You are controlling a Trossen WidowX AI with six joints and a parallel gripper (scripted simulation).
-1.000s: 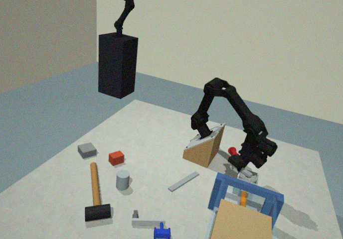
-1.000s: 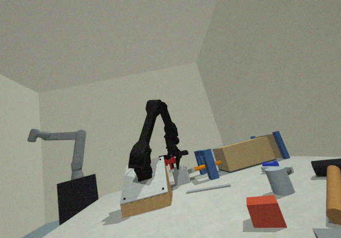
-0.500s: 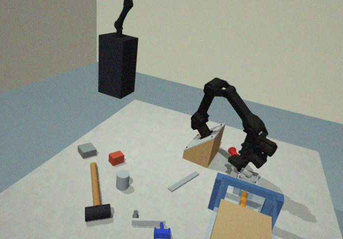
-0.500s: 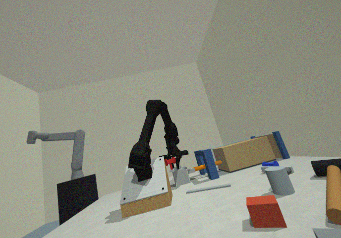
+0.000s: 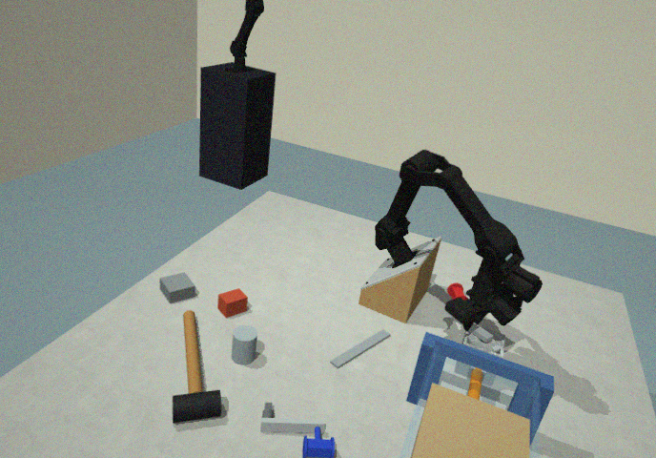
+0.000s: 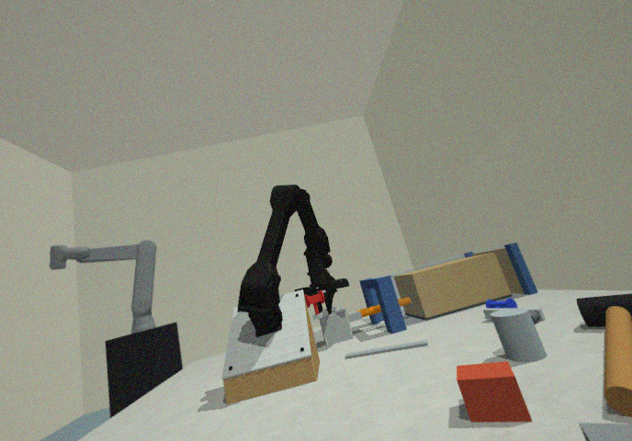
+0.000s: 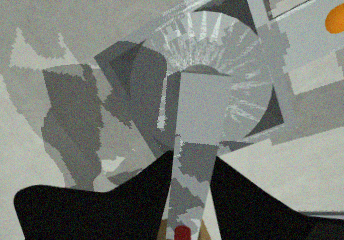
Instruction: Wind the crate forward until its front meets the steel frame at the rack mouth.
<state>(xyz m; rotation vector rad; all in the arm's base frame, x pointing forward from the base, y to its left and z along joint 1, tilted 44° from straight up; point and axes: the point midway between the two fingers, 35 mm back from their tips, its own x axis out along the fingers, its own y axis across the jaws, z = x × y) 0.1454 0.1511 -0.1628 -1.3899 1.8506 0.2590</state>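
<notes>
The red-knobbed crank handle is 20 mm to the right of my gripper tip, 20 mm above it and 10 mm behind it. Round my gripper tip: blue steel frame: 180 mm ahead, 50 mm to the left, 20 mm above; red knob: 50 mm to the right, 50 mm above, 30 mm behind; winch: 60 mm below, 30 mm to the left, 10 mm ahead.
</notes>
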